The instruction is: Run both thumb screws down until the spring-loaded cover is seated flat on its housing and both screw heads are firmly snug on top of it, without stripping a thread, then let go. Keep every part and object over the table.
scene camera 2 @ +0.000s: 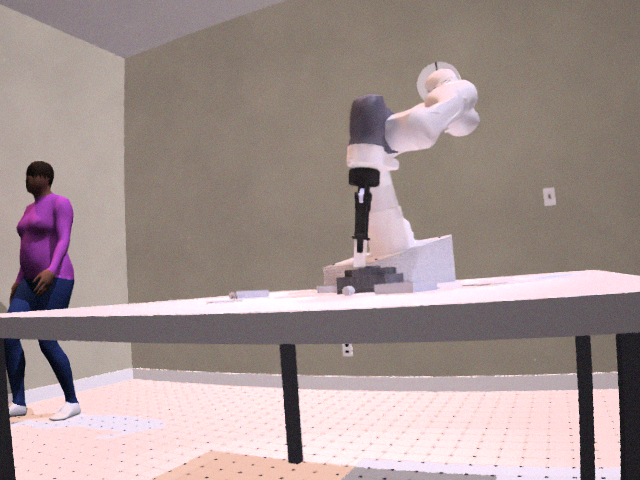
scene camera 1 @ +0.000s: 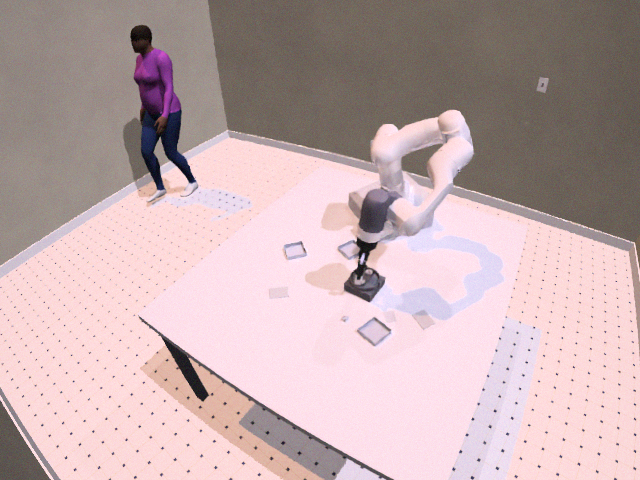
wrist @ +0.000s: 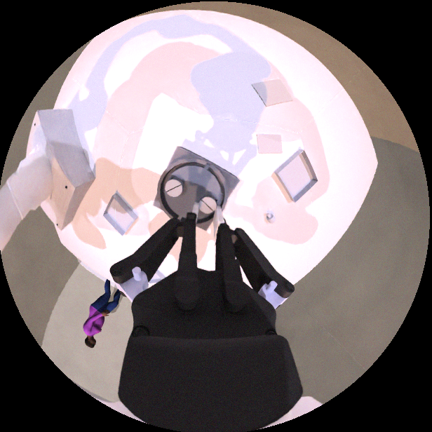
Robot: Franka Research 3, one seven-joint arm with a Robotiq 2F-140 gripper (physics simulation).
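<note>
The dark square housing (scene camera 1: 356,291) (scene camera 2: 347,285) (wrist: 227,179) stands on the table. Its round cover (wrist: 189,201) sits inside a dark ring. Two pale slotted screw heads show on the cover in the wrist view: the far screw (wrist: 174,188) is free of the fingers, the near screw (wrist: 207,204) is between the fingertips. My gripper (scene camera 1: 359,279) (scene camera 2: 360,261) (wrist: 206,211) points down from above and is shut on the near thumb screw. The fingertips partly hide that head's edges. Whether the cover is flat or the heads touch it cannot be told.
Shallow trays stand at the front (scene camera 1: 366,337), at the left (scene camera 1: 296,257) and behind the housing, near the arm. Thin flat plates (scene camera 1: 278,292) (scene camera 1: 423,319) and a small knob (scene camera 1: 344,318) (wrist: 270,216) lie around the housing. A person (scene camera 1: 155,98) stands beyond the table.
</note>
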